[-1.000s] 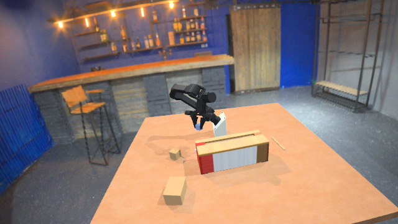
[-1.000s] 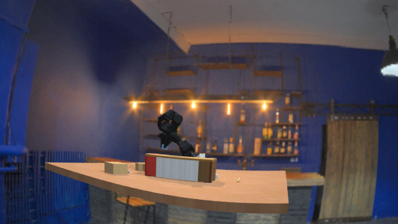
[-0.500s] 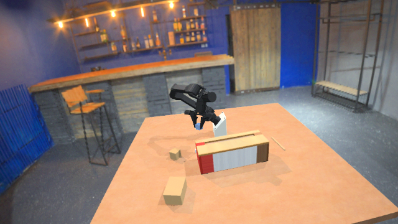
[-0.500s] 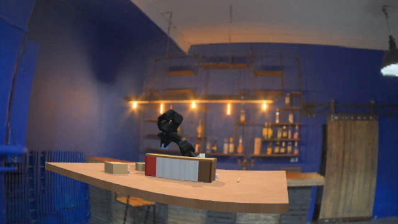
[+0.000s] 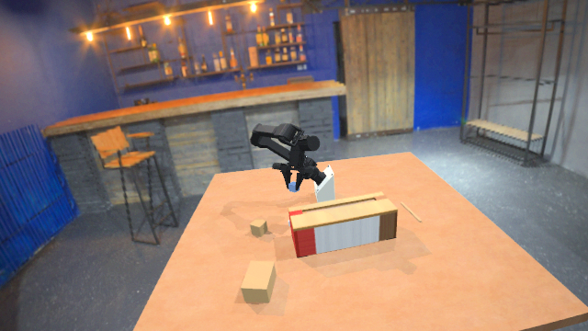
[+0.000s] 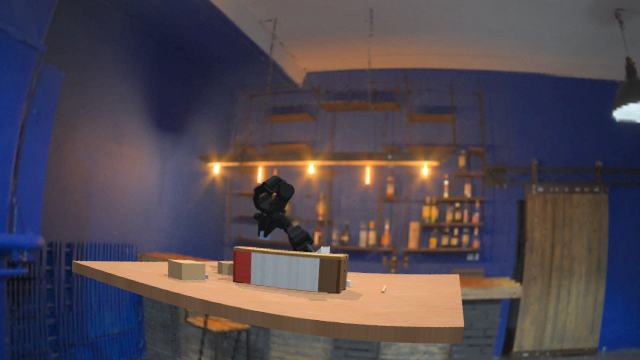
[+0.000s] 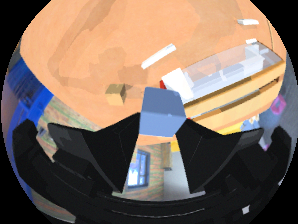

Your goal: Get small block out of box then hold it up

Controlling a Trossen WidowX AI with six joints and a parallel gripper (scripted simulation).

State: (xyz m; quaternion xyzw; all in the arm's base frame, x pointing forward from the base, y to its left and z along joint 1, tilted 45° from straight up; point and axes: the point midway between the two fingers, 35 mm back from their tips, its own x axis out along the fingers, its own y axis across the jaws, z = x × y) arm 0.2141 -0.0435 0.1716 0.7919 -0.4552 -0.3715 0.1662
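Now: the light-blue block 1 cm to the left of my gripper tip, 1 cm behind it and 1 cm above it. From my gripper tip the other things lie so: box (17 cm to the left, 11 cm below, 9 cm ahead); then thin wooden stick (49 cm to the left, 17 cm below, 6 cm ahead); then tan cube (16 cm to the right, 15 cm below).
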